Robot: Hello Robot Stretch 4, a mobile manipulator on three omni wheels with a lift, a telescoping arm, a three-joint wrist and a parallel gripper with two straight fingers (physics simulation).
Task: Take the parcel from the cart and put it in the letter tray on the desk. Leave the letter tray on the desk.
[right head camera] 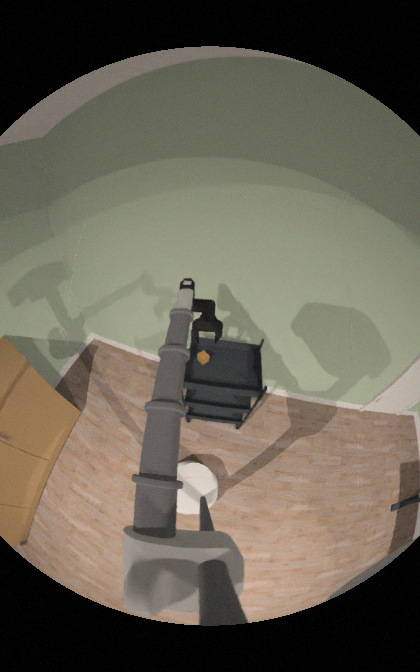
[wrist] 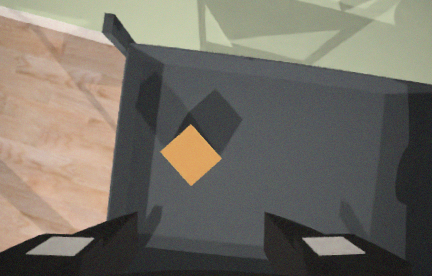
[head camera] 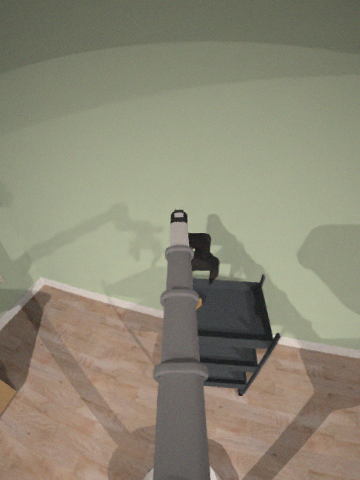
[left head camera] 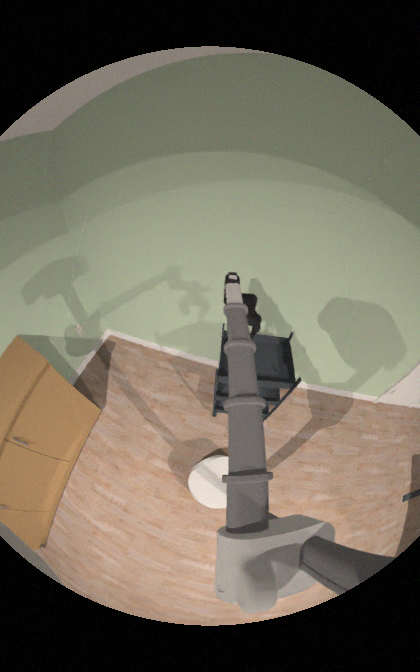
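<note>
The parcel, a small orange box, lies inside the top tray of the dark grey cart, near its left side. It is turned diagonally in the wrist view; the arm mostly covers it in the head view and hides it in the left head view. My gripper is open and empty, pointing down above the cart's tray. In the wrist view the parcel shows beyond the fingertips, left of the middle between them. The desk and the letter tray do not show.
The green wall stands close behind the cart. A wooden cabinet stands at the left. A white round object is below the arm. A dark bar shows at the right edge.
</note>
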